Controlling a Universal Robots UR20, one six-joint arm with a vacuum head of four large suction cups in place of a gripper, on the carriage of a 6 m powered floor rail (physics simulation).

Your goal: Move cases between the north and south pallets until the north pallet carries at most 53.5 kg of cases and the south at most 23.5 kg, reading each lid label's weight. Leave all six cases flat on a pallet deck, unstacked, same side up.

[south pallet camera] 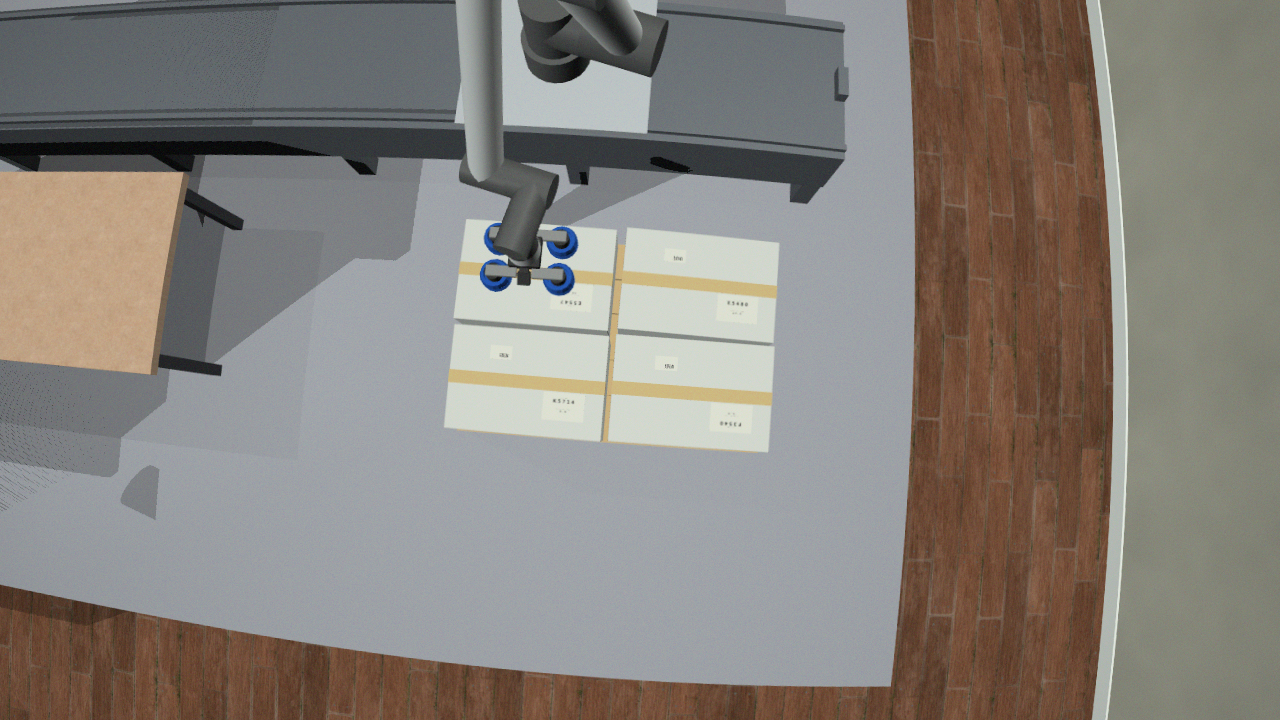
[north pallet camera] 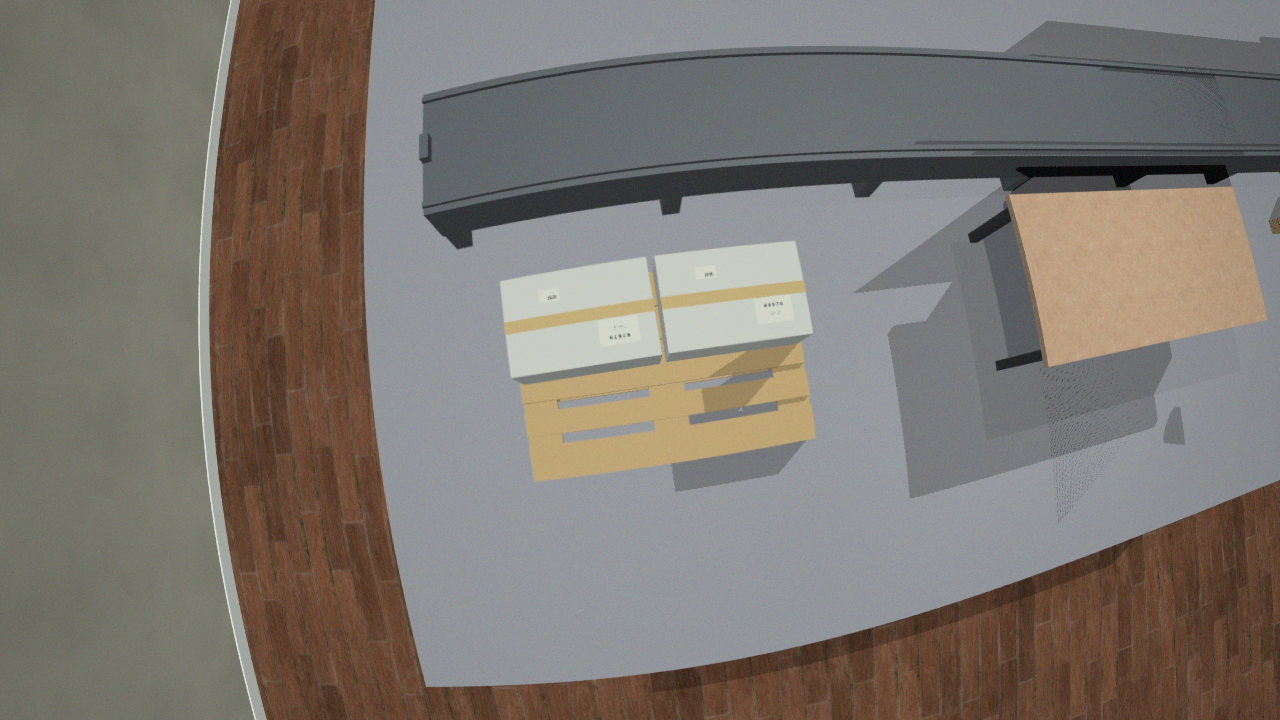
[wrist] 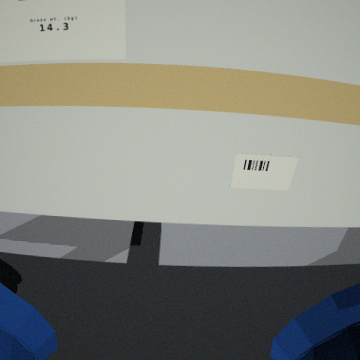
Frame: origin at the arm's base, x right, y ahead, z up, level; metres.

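Where they show: hand, its tool point: [wrist: 163,252]; arm's base, origin of its link: [south pallet camera: 558,54].
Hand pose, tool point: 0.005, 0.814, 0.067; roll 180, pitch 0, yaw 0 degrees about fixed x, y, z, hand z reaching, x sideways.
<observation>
Each offset is from my tool point to the top centre of the thing, as dx, dy, dz. Level surfaces: height alone.
My suction head [south pallet camera: 528,257] is over the back-left case @[+0.016, -0.011, -0.237] [south pallet camera: 483,302] [wrist: 150,150] on the south pallet [south pallet camera: 620,268], with no case lifted. Its blue cups show at the wrist view's lower corners; I cannot tell the gap to the lid. That case's label @[-0.126, +0.069, -0.236] [wrist: 75,42] reads 14.3 kg. The south pallet also bears a back-right case @[-0.590, -0.014, -0.234] [south pallet camera: 671,313], a front-left case @[+0.012, +0.388, -0.235] [south pallet camera: 501,411] and a front-right case @[-0.584, +0.386, -0.202] [south pallet camera: 662,425], all flat. The north pallet [north pallet camera: 626,447] bears a left case [north pallet camera: 559,353] and a right case [north pallet camera: 707,331] along its rail side. Their weights are too small to read.
The long dark rail [north pallet camera: 716,107] [south pallet camera: 742,107] runs behind both pallets. A tan-topped table @[dz -0.107] [north pallet camera: 1136,268] [south pallet camera: 80,268] stands between the pallets. The north pallet's front half has bare boards. A narrow gap separates the south pallet's left and right cases.
</observation>
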